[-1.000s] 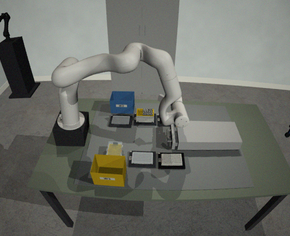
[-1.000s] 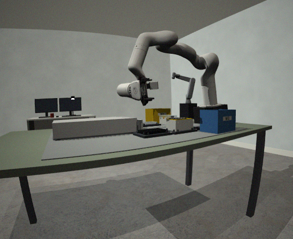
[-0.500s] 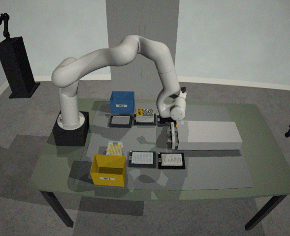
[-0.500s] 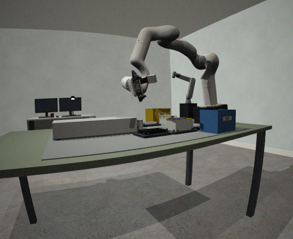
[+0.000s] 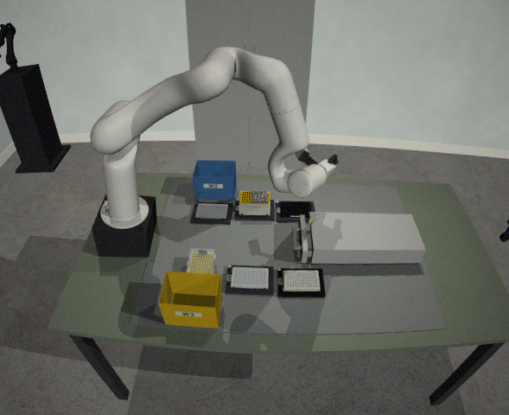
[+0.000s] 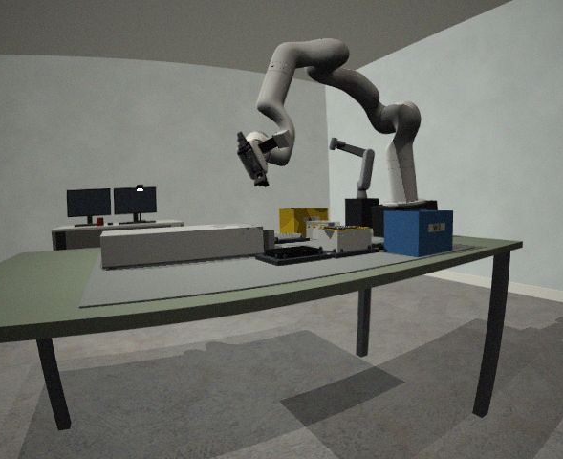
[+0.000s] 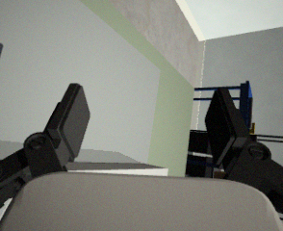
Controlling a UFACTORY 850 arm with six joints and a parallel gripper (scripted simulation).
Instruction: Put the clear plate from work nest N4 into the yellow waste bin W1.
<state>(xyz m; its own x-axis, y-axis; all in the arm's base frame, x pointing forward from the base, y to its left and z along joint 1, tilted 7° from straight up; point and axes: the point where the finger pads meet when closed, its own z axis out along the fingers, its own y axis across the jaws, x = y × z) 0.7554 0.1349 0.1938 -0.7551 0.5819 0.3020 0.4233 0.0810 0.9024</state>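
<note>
Right now the dark nest N4 is 29 cm behind my hand, 34 cm to the right of it and 23 cm below it. From my hand the other things lie so: drawer 3 cm ahead, 17 cm to the right, 21 cm below; then black plate 10 cm behind, 2 cm to the left, 22 cm below; then grey cooler CD 8 cm ahead, 17 cm to the right, 21 cm below.
</note>
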